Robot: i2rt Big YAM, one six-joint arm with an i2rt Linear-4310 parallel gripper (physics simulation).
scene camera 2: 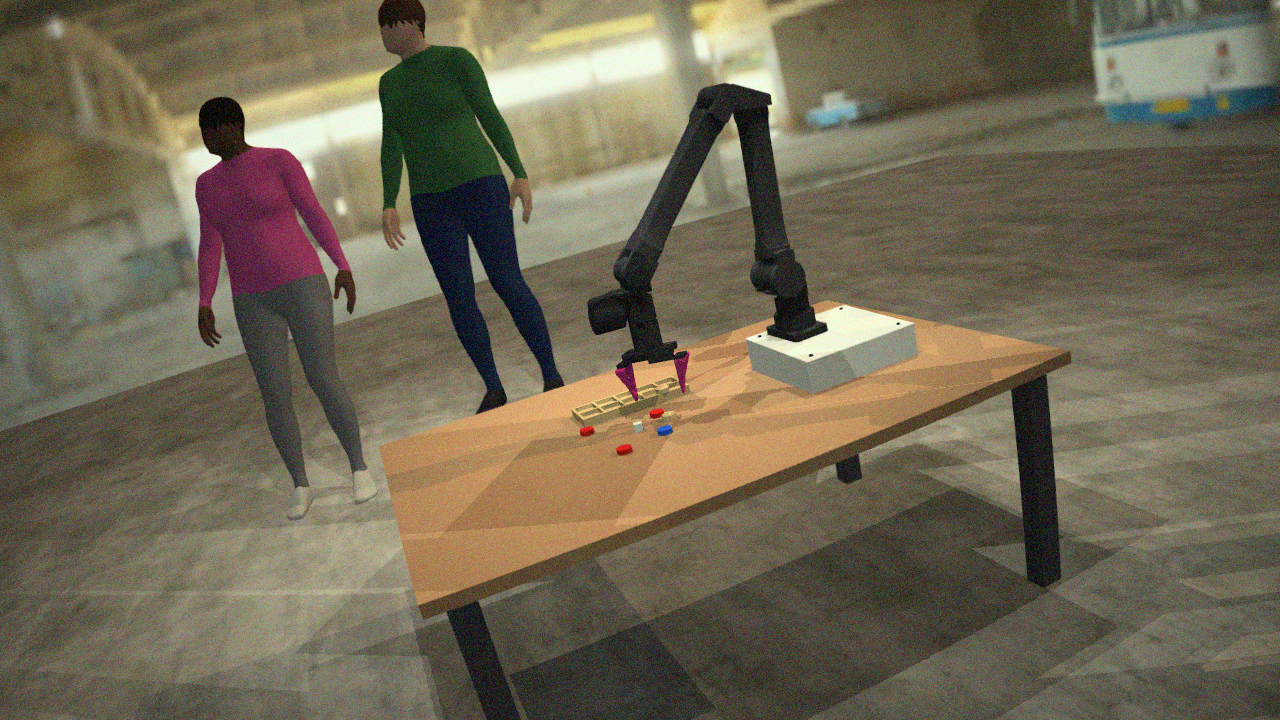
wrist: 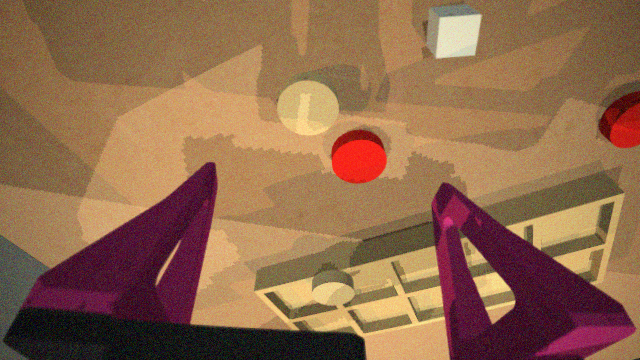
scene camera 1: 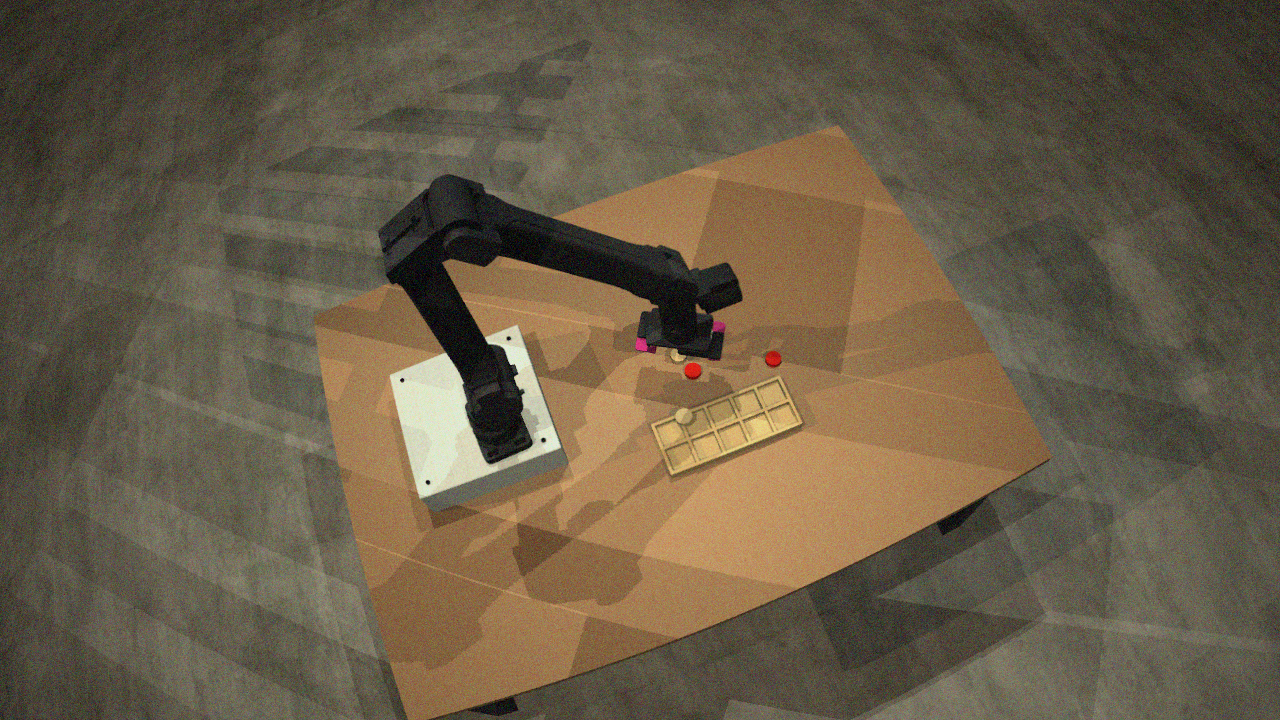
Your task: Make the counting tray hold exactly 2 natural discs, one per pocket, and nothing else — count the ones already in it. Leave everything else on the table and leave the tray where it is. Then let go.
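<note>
The counting tray (scene camera 1: 738,448) (wrist: 550,205) has two rows of pockets. One natural disc (scene camera 1: 684,416) (wrist: 333,291) sits raised on the divider between the first two pockets of the row nearer the loose discs, at the tray's robot-base end. Another natural disc (scene camera 1: 677,356) (scene camera 2: 668,415) (wrist: 308,107) lies on the table, close beside a red disc (scene camera 1: 692,370) (scene camera 2: 657,413) (wrist: 359,161). My gripper (scene camera 1: 682,338) (scene camera 2: 660,394) (wrist: 330,183) is open and empty, above the table near these two. Its right finger hides part of the tray in the wrist view.
A second red disc (scene camera 1: 773,359) (scene camera 2: 587,431) (wrist: 625,125), a third red disc (scene camera 2: 623,449), a blue disc (scene camera 2: 665,430) and a white cube (scene camera 2: 637,427) (wrist: 456,34) lie on the table. The arm stands on a white base box (scene camera 1: 447,402) (scene camera 2: 850,335). Two people stand behind the table.
</note>
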